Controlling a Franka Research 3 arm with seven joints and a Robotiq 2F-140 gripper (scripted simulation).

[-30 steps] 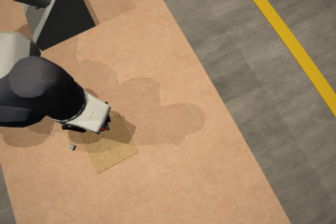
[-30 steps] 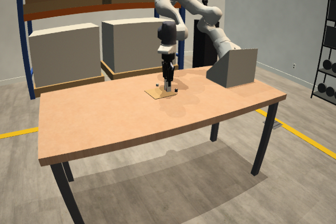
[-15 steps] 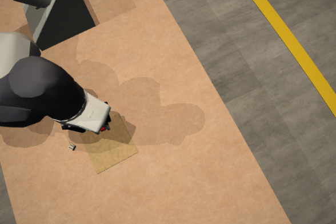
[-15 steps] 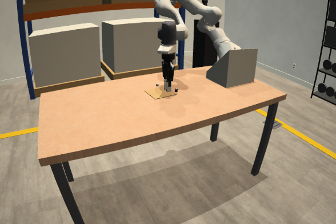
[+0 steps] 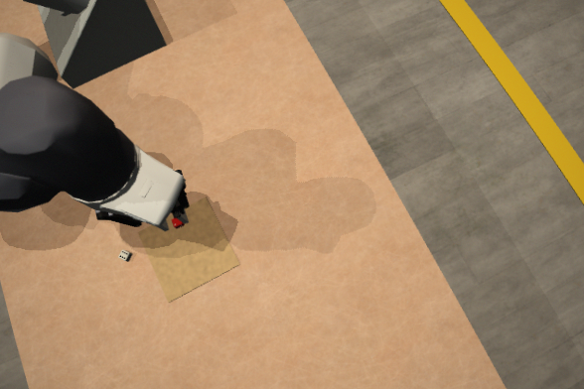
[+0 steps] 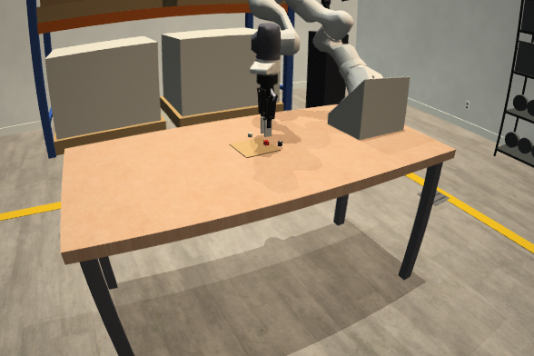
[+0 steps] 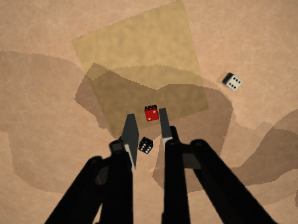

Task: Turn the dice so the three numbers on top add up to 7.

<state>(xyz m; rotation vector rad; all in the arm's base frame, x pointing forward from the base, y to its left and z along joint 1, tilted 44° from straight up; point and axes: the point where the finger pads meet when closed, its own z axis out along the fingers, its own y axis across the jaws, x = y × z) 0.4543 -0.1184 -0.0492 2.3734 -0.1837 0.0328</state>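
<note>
Now: hand 11 cm to the left of the white die and 7 cm above it. Round my hand: black die 5 cm behind, 2 cm to the left, 7 cm below; red die 7 cm below; tan mat 4 cm ahead, 1 cm to the right, 8 cm below.
</note>
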